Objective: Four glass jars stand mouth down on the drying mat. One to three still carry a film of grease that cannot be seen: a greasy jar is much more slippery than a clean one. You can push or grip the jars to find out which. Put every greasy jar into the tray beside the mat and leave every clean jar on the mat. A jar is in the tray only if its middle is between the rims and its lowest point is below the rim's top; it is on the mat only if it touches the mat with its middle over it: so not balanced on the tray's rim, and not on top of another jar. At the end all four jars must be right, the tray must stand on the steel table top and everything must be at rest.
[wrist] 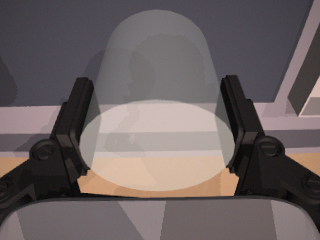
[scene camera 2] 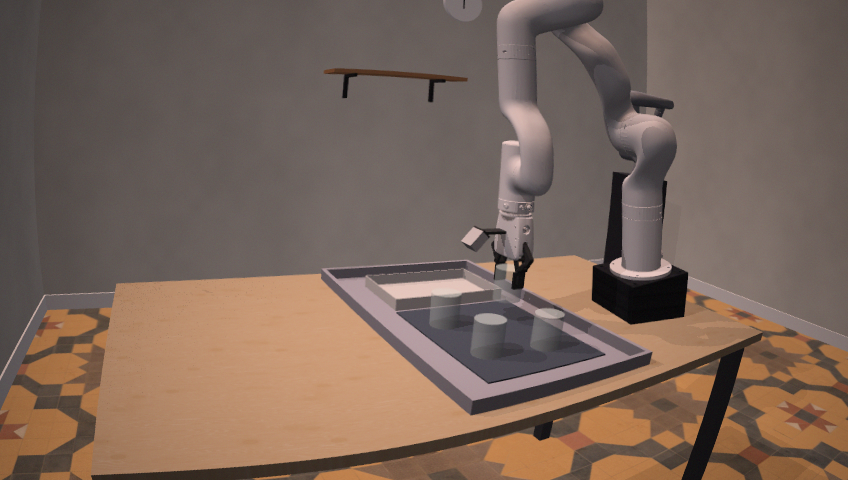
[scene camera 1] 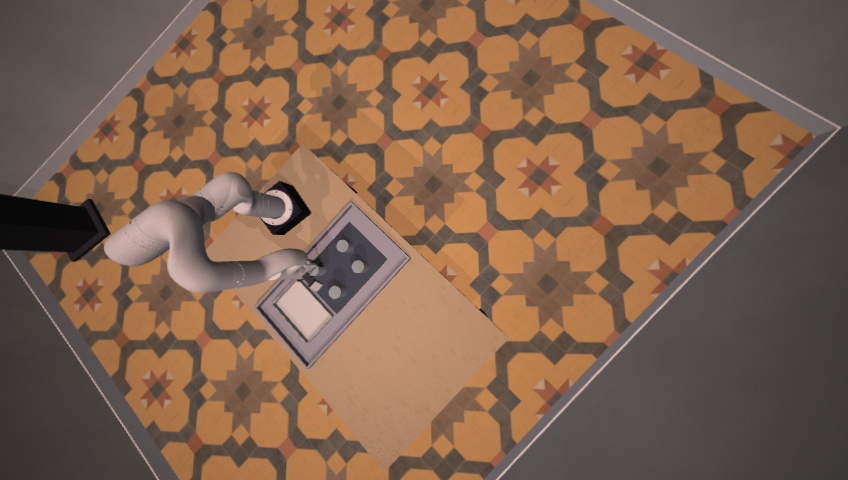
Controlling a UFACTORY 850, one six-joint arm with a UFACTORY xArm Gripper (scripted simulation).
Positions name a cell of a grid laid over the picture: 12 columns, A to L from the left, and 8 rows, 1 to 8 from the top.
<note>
I see my gripper (scene camera 2: H5), a glass jar (scene camera 2: H5), a pale tray (scene camera 2: F5) and a glass jar (scene camera 2: H6).
The pale tray is seen too in scene camera 1 (scene camera 1: E6). My gripper also shows in the wrist view (wrist: F4).
</note>
